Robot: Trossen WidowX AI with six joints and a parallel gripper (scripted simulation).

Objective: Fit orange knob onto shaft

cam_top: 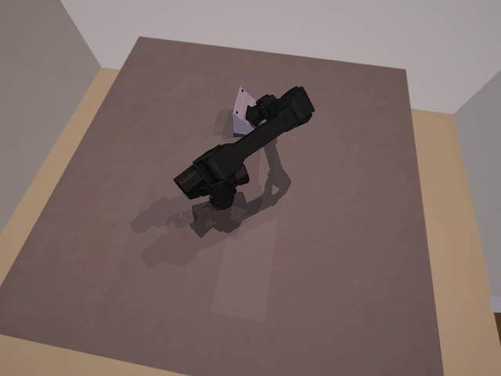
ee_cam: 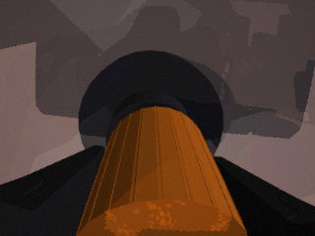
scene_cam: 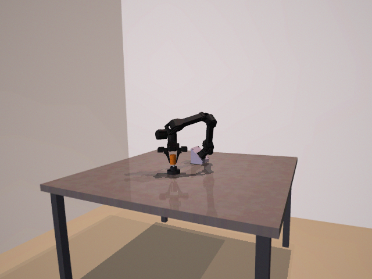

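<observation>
Right now the black round pedestal is 10 mm behind my gripper tip and 40 mm below it. From my gripper tip the other things lie so: orange knob: 30 mm above.
</observation>
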